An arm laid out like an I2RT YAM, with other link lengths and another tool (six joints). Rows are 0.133 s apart.
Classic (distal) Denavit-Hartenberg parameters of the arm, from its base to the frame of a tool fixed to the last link. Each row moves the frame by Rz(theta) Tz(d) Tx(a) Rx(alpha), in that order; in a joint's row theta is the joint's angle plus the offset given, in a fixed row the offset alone. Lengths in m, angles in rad.
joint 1: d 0.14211  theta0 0  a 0.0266  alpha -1.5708
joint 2: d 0  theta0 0  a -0.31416  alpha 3.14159
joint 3: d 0  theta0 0.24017  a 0.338  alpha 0
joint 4: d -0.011  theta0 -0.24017  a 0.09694  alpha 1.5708
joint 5: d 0.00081  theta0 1.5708  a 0  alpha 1.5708
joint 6: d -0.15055  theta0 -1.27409  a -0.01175  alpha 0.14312
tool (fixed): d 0.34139  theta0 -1.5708  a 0  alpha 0
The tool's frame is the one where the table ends.
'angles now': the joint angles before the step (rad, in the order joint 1, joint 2, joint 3, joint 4, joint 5, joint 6). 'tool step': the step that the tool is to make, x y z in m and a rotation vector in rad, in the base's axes. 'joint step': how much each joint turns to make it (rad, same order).
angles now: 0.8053, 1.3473, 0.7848, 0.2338, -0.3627, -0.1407
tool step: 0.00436, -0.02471, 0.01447, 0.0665, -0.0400, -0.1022
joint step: -0.0154, -0.1075, -0.1018, 0.0837, 0.0783, 0.0437
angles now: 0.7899, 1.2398, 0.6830, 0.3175, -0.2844, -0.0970
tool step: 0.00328, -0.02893, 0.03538, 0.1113, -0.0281, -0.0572
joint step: -0.0480, -0.1169, -0.0664, 0.0649, -0.0018, 0.0640
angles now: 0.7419, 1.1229, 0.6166, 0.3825, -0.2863, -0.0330
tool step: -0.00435, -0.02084, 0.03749, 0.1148, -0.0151, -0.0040
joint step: -0.0420, -0.0854, -0.0328, 0.0579, -0.0431, 0.0771
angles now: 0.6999, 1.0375, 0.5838, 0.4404, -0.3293, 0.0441
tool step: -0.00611, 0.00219, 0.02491, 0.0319, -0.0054, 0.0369
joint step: -0.0004, -0.0084, 0.0425, -0.0186, -0.0373, 0.0224
